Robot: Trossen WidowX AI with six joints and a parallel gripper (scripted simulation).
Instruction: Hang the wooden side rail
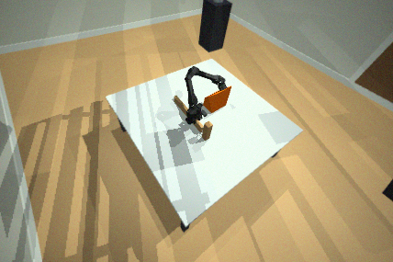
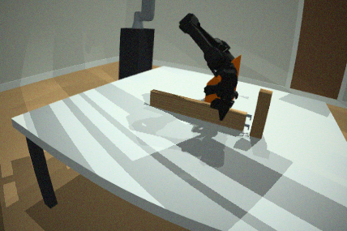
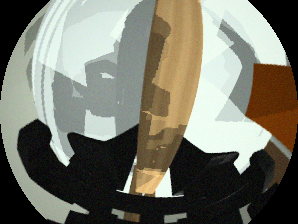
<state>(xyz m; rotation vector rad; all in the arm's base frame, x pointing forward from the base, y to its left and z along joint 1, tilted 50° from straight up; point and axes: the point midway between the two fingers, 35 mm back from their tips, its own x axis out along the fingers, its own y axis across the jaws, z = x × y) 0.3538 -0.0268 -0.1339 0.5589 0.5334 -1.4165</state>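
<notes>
Now: the headboard post 15 cm to the left of my gripper tip and 6 cm above it.
</notes>
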